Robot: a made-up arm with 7 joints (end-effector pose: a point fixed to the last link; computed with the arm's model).
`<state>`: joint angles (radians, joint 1 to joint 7).
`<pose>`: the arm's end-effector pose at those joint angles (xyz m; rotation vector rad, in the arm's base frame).
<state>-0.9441 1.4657 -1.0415 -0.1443 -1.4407 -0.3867 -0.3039</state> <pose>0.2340 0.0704 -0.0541 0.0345 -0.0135 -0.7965</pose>
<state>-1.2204 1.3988 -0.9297 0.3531 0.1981 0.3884 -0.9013</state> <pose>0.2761 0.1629 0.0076 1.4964 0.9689 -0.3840</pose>
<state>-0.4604 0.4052 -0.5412 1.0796 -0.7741 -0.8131 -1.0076</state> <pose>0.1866 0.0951 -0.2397 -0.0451 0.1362 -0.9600</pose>
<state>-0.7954 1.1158 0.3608 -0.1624 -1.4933 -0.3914 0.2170</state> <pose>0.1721 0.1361 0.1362 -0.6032 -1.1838 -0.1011</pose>
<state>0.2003 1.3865 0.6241 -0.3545 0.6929 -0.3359 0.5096</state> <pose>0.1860 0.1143 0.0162 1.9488 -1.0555 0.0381</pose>
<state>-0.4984 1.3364 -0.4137 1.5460 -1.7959 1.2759 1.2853</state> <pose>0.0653 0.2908 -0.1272 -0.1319 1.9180 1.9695</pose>
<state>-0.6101 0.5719 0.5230 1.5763 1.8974 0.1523 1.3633</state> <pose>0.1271 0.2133 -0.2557 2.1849 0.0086 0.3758</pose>
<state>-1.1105 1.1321 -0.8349 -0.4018 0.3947 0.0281 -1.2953</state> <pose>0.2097 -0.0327 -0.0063 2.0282 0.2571 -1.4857</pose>
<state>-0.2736 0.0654 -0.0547 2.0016 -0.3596 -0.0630 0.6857</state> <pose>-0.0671 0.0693 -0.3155 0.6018 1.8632 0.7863</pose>
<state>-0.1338 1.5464 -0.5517 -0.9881 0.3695 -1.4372 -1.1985</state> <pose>0.0217 0.0109 -0.0442 -1.1562 1.1373 2.2647</pose>
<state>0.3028 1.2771 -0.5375 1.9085 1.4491 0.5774 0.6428</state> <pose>-0.0689 0.3449 0.0081 -1.8535 -1.0568 0.9194</pose>
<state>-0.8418 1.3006 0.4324 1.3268 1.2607 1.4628 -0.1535</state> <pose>0.0647 0.3127 0.0003 0.6866 1.8938 1.9232</pose>
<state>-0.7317 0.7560 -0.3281 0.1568 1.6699 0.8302 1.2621</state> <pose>0.2553 0.0914 -0.0227 2.0292 -1.5887 1.5546</pose>
